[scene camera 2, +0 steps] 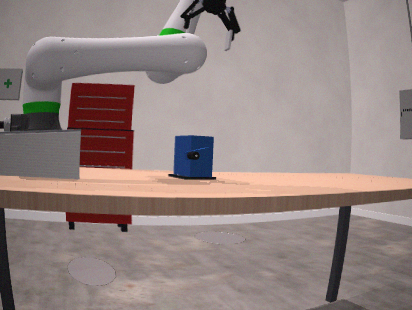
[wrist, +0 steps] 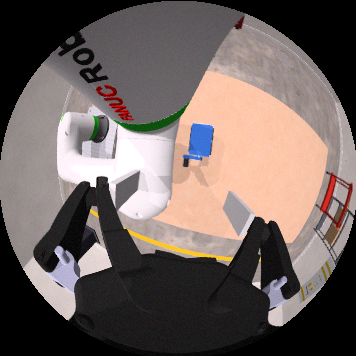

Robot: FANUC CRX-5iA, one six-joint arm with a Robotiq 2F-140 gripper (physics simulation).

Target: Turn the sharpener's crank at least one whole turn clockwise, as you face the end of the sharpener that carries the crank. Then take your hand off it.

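Places are measured from the arm's base along level axes (x up, y back, z right), in metres.
Pixels of known places: gripper, fingertip midpoint: (scene camera 2: 207, 43) (wrist: 183, 190); arm's base, link origin: (scene camera 2: 40, 134) (wrist: 99, 128).
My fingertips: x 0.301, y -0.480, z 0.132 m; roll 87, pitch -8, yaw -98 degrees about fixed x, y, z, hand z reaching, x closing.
Ahead of a thing's pixels: the offset from my fingertips to its top centre. "pt": to the spot under its first point. Level surfaces: height alone.
The blue box-shaped sharpener @(pt dx -0.314, dy +0.014, dz -0.023 m) (scene camera 2: 194, 145) (wrist: 201, 139) stands upright on its dark base plate on the wooden table @(dx -0.413 m) (scene camera 2: 300, 186) (wrist: 270, 150). Its crank has a black knob @(dx -0.332, dy +0.039, dz +0.018 m) (scene camera 2: 193, 155) (wrist: 186, 162) on a short blue arm. In the wrist view the knob is at the lower left of the sharpener, and the arm lies across that end. My gripper (scene camera 2: 207, 34) (wrist: 182, 190) is open and empty, high above the table and the sharpener, well apart from the crank. In the scene view its top is cut off by the upper frame edge.
The white robot arm (scene camera 2: 120, 55) (wrist: 145, 170) reaches over the table's left part from its grey pedestal (scene camera 2: 40, 155). A red drawer cabinet (scene camera 2: 102, 102) stands behind the table. A red-framed cart (wrist: 327, 194) stands beyond the table's right edge in the wrist view.
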